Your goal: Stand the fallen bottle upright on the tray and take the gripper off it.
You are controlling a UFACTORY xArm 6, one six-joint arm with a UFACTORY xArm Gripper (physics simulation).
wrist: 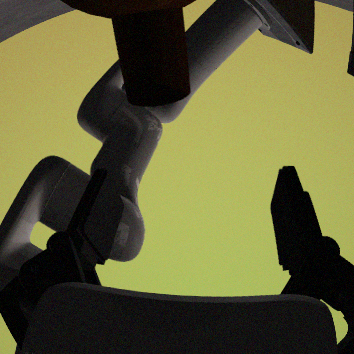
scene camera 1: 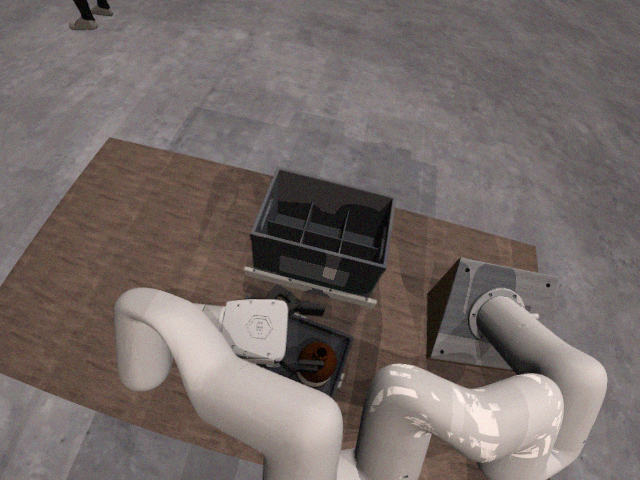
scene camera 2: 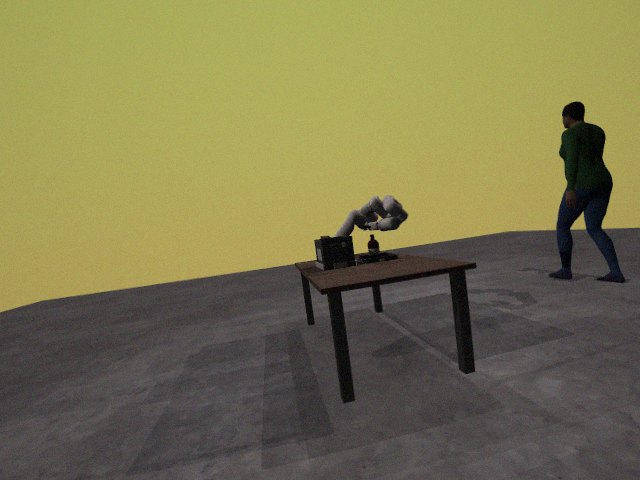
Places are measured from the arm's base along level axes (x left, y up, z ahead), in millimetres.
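Pixels of known places: gripper, fingertip midpoint: (wrist: 193, 187) (scene camera 1: 323, 337) (scene camera 2: 369, 227); arm's base, origin of the base link: (wrist: 247, 3) (scene camera 1: 495, 314) (scene camera 2: 335, 244).
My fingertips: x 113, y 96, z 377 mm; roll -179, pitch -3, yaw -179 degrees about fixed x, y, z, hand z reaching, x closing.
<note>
For each thing: its top centre in the pictures, then the offset to it from my fingertips. "pt": a spot on its surface instead. Level surfaces: height alone.
- brown bottle, middle of its top: (wrist: 158, 93) (scene camera 1: 321, 352) (scene camera 2: 371, 234) dz -4, dx +11, dy -50 mm
- dark tray, surface spot: (scene camera 1: 310, 333) pt dz +8, dx -69, dy -204 mm
- dark divided crate, middle of its top: (scene camera 1: 328, 213) (scene camera 2: 331, 238) dz +6, dx -272, dy -34 mm
- wooden table, its level: dy -210 mm
- pale bar, surface spot: (scene camera 1: 310, 286) pt dz +20, dx -171, dy -180 mm
The brown bottle (scene camera 1: 308, 352) (scene camera 2: 373, 244) stands upright on the dark tray (scene camera 1: 310, 333) in both scene views, with a pale label band low on its body. In the wrist view the neck of the bottle (wrist: 157, 60) and its shoulder show upside down at the top, beyond the fingertips. My gripper (scene camera 1: 319, 338) (wrist: 193, 187) is open, with its fingers wide apart and nothing between them. In scene camera 2 it is small and dark, raised above the level of the bottle's top. In scene camera 1 one finger overlaps the bottle from above.
A dark divided crate (scene camera 1: 310, 263) (scene camera 2: 334, 253) stands beside the tray on the wooden table (scene camera 1: 155, 217) (scene camera 2: 413, 266). A pale bar (scene camera 1: 310, 286) runs between crate and tray. The arm's grey mounting block (scene camera 1: 454, 310) is at the right. A person (scene camera 2: 581, 160) stands away from the table.
</note>
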